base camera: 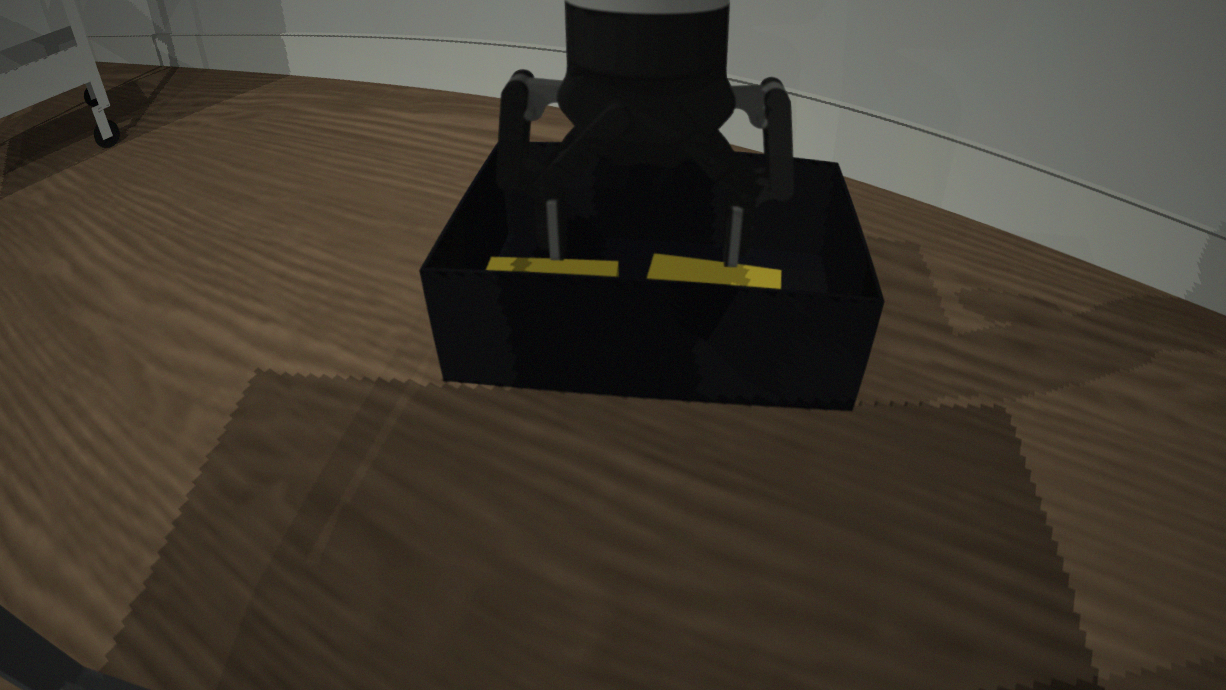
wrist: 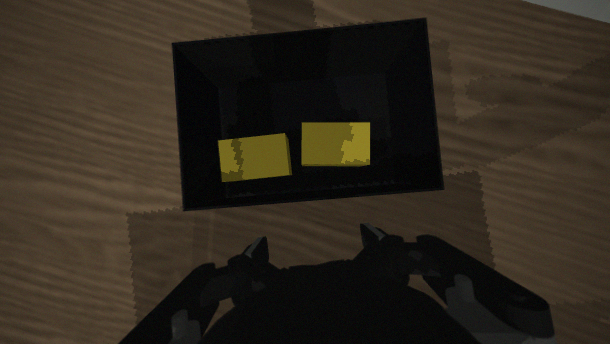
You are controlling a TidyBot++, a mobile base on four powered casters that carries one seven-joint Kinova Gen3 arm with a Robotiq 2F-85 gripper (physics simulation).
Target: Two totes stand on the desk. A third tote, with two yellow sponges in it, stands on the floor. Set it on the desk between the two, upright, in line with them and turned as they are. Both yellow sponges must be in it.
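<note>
A black open-topped tote (base camera: 652, 342) (wrist: 300, 55) stands upright on the wooden floor. Two yellow sponges lie in it: the left sponge (base camera: 553, 266) (wrist: 255, 157) and the right sponge (base camera: 686, 269) (wrist: 335, 144), side by side with a gap between them. The tote's near wall partly hides them in the base view. My gripper (base camera: 643, 233) (wrist: 314, 240) is open and empty, pointing down. Its fingertips show above the tote's near rim in the base view and just below that rim in the wrist view; their exact height is hard to tell. The desk totes do not show.
Part of a white piece of furniture (base camera: 42, 81) on black casters stands at the far left in the base view. A pale wall (base camera: 1072, 120) (wrist: 580, 9) runs behind the tote. A dark edge (base camera: 34, 655) cuts the lower left corner.
</note>
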